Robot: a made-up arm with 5 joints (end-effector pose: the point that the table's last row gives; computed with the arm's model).
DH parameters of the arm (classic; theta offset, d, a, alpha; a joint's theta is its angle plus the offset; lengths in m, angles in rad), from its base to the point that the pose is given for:
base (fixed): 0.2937 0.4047 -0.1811 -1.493
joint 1: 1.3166 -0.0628 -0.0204 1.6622
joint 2: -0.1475 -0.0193 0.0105 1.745
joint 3: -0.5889 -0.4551 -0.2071 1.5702
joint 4: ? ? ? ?
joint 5: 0.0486 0 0.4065 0
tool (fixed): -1.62 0.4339 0 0
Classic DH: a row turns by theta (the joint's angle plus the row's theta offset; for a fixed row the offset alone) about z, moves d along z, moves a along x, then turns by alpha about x.
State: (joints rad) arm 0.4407 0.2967 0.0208 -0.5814 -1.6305
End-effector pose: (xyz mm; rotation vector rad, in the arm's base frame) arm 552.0 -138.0 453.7 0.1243 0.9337 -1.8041
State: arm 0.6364 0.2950 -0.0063 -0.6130 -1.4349
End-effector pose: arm 568.6 -72.8 330.2 0.0077 1.0218 -1.6883
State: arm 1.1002 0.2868 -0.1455 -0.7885 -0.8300
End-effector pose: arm 452.9 42.9 41.5 -0.0734 1.3530 -1.4036
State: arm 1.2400 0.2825 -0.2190 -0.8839 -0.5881
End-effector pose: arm 378.5 55.2 -12.4 -0.0190 1.4624 -1.3437
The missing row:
joint 4: -1.5706 -0.2357 -0.2026 1.2308
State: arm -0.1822 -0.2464 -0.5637 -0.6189 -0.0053
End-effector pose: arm 342.8 280.1 791.8 0.3974 0.2824 -0.4454
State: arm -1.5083 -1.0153 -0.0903 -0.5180 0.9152
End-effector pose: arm -296.3 416.6 667.4 -0.3460 -1.4201 -0.0922
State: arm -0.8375 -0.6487 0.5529 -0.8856 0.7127
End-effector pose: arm -469.5 367.2 440.9 -0.0770 -1.5625 0.5318
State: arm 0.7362 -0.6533 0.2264 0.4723 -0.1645
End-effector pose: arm -80.3 757.7 14.2 -1.2593 0.2392 0.3180
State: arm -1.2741 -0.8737 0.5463 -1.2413 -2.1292
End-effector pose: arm -282.7 -374.7 747.0 2.2643 -0.3712 -1.2049
